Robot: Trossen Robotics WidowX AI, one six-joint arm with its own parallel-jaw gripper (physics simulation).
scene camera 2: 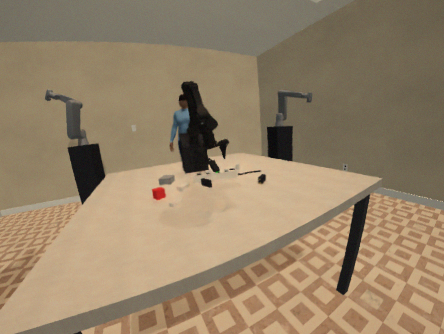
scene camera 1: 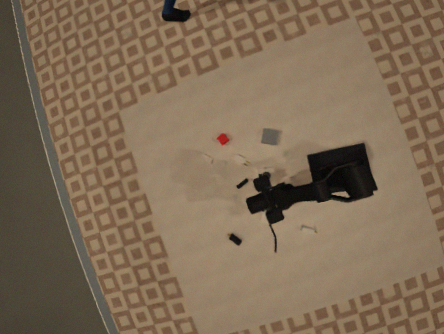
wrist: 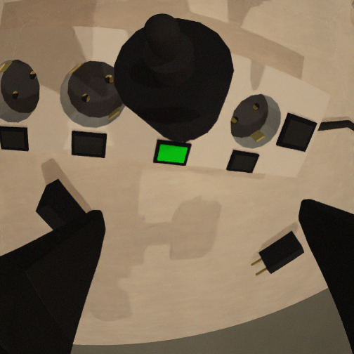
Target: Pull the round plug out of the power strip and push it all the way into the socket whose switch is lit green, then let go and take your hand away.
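Places are measured from the arm's base along level axes (x up, y right, z ahead), in centimetres.
Where they show: gripper, fingertip midpoint: point(scene camera 2: 217, 161); arm's base, link origin: point(scene camera 2: 193, 141).
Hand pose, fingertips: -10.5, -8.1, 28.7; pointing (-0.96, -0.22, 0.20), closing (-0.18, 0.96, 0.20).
Observation:
Each offset is from my fingertips to the top centre of the thing, as dx, dy, dz. "spot": to the spot under its first point.
The black round plug @(+0.5, +0.9, -3.9) point(wrist: 175, 75) point(scene camera 2: 214, 165) stands at the socket beside the green-lit switch point(wrist: 172, 153) and covers that socket in the wrist view. It looks tilted in scene camera 2; how deep its pins sit is hidden. The white power strip point(wrist: 300, 100) point(scene camera 2: 227, 174) lies on the table, with other round sockets point(wrist: 94, 92) point(wrist: 254, 120) showing empty and their switches dark. My gripper point(wrist: 205, 216) point(scene camera 1: 268, 199) is open and empty, its fingers wide apart and clear of the plug. It is above the strip, which is mostly hidden under the arm in scene camera 1.
One black adapter @(-6.3, +8.4, +8.0) point(scene camera 1: 242, 183) point(scene camera 2: 206, 183) point(wrist: 60, 205) lies close to the strip, by a finger in the wrist view. Another @(-6.5, -17.1, +16.5) point(scene camera 1: 235, 239) point(scene camera 2: 262, 178) point(wrist: 281, 251) lies farther off. The strip's cable @(spot: -9.0, -21.2, -3.1) point(scene camera 1: 275, 240) point(wrist: 335, 124), a red cube @(-5.8, +30.8, +13.5) point(scene camera 1: 223, 139) and a grey block @(-6.2, +27.9, -8.4) point(scene camera 1: 270, 136) are on the table.

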